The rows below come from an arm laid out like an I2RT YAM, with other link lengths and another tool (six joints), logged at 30 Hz.
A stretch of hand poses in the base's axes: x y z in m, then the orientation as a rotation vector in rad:
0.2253, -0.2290, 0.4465, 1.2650, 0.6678, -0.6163
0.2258, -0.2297, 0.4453, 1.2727, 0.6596, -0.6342
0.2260, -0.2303, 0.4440, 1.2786, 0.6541, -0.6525
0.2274, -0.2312, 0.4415, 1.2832, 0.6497, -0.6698
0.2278, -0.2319, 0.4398, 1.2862, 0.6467, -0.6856
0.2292, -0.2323, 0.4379, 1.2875, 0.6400, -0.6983
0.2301, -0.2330, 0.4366, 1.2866, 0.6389, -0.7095
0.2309, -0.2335, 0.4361, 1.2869, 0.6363, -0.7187
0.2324, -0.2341, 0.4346, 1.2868, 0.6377, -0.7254
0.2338, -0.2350, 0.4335, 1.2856, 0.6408, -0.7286
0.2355, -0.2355, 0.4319, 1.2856, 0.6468, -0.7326
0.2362, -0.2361, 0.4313, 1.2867, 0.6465, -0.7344
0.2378, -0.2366, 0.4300, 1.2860, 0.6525, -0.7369
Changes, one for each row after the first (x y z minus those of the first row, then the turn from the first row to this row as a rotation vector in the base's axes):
0.0005, -0.0007, -0.0012, 0.0009, 0.0035, -0.0192
0.0007, -0.0013, -0.0025, 0.0013, 0.0095, -0.0367
0.0021, -0.0022, -0.0050, 0.0012, 0.0158, -0.0526
0.0025, -0.0029, -0.0067, 0.0004, 0.0224, -0.0661
0.0039, -0.0033, -0.0086, -0.0027, 0.0249, -0.0785
0.0048, -0.0040, -0.0099, -0.0055, 0.0308, -0.0865
0.0056, -0.0045, -0.0104, -0.0074, 0.0343, -0.0942
0.0071, -0.0051, -0.0119, -0.0079, 0.0391, -0.0982
0.0085, -0.0060, -0.0130, -0.0082, 0.0433, -0.0986
0.0102, -0.0065, -0.0146, -0.0066, 0.0498, -0.0986
0.0109, -0.0071, -0.0152, -0.0059, 0.0505, -0.1004
0.0125, -0.0076, -0.0165, -0.0047, 0.0562, -0.0992

